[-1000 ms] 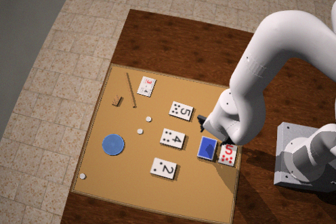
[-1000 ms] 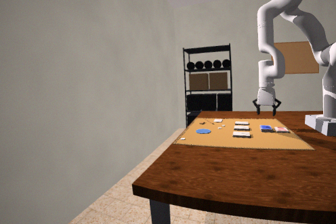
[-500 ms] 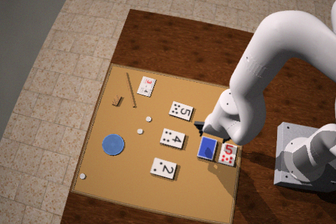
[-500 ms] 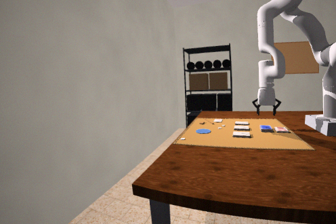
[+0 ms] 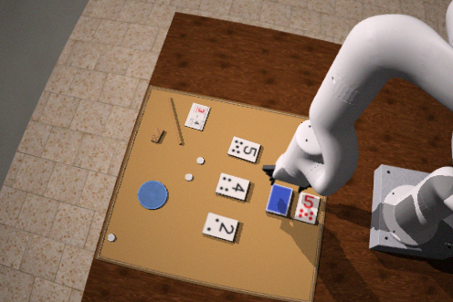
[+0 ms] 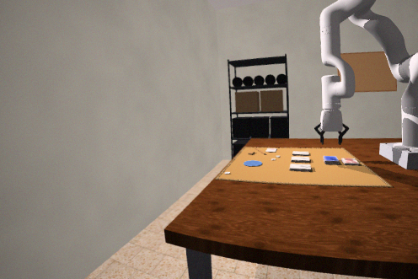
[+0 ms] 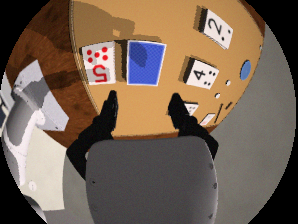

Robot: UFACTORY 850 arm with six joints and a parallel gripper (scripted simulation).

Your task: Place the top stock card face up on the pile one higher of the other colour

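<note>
The blue-backed card is 10 mm ahead of my hand, 30 mm to the left of it and 80 mm below it. Round my hand: tan card cloth: 180 mm ahead, 10 mm to the left, 110 mm below.
</note>
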